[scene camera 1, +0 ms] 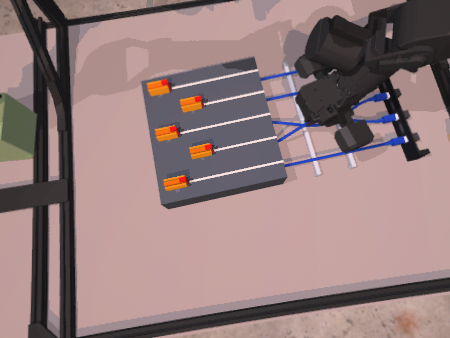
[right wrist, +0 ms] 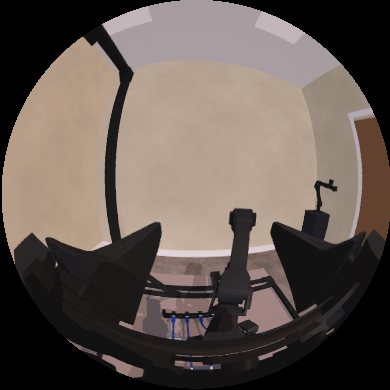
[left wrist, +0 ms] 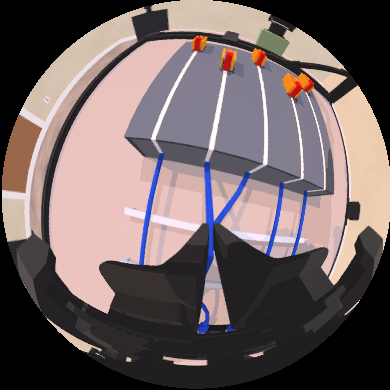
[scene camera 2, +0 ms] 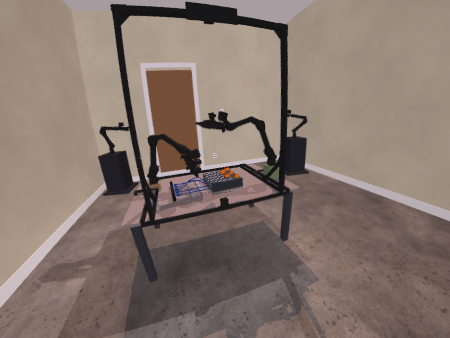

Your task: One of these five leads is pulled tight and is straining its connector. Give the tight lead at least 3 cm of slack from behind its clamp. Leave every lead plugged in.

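Where they show: left gripper, between the fingertips: [scene camera 1: 307,123] [left wrist: 209,227] [scene camera 2: 197,177]; right gripper, between the fingertips: [right wrist: 219,229] [scene camera 2: 195,123]; left arm's base, origin of its link: [scene camera 2: 153,183]; right arm's base, origin of its link: [scene camera 2: 271,164].
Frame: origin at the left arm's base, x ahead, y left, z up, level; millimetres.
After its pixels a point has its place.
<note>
Five blue leads run from the edge of the grey board [scene camera 1: 215,167] @[y -64, x 554, z 14 mm] [left wrist: 240,115] @[y -124, x 468, z 14 mm] [scene camera 2: 225,184] toward a black bar [scene camera 1: 416,154] @[y -15, x 150, z -15 mm] with blue plugs, three of which show in scene camera 1. Counted from the top there, the third lead [scene camera 1: 286,122] @[y -139, x 387, z -15 mm] [left wrist: 237,188] @[y -142, x 399, z -21 mm] and fourth lead [scene camera 1: 287,136] @[y -105, x 395, z -6 mm] [left wrist: 208,190] @[y -108, x 386, z 4 mm] converge at my left gripper [scene camera 1: 306,124] @[y -113, x 357, z 24 mm] [scene camera 2: 197,175] @[y -113, x 357, z 24 mm] [left wrist: 209,227] @[y -113, x 357, z 24 mm], shut with both pinched at its fingertips. The fifth lead [scene camera 1: 320,159] @[y -47, x 335, z -27 mm] [left wrist: 151,205] @[y -53, x 359, z -27 mm] runs nearly straight. My right gripper [scene camera 2: 196,123] @[y -180, x 374, z 454 mm] [right wrist: 219,228] @[y -180, x 374, z 454 mm] is open, high above the table. The left arm hides parts of the upper leads.
Several orange-and-red blocks, one of them the lowest block [scene camera 1: 175,183] @[y -43, x 634, z 36 mm], stand on the board at the ends of white lines. Two white rods, including the longer rod [scene camera 1: 311,150] @[y -72, x 346, z -31 mm], lie under the leads. A green block [scene camera 1: 19,130] @[y -224, x 935, z 18 mm] stands beyond the black frame [scene camera 1: 65,210] @[y -52, x 882, z -38 mm] at the left.
</note>
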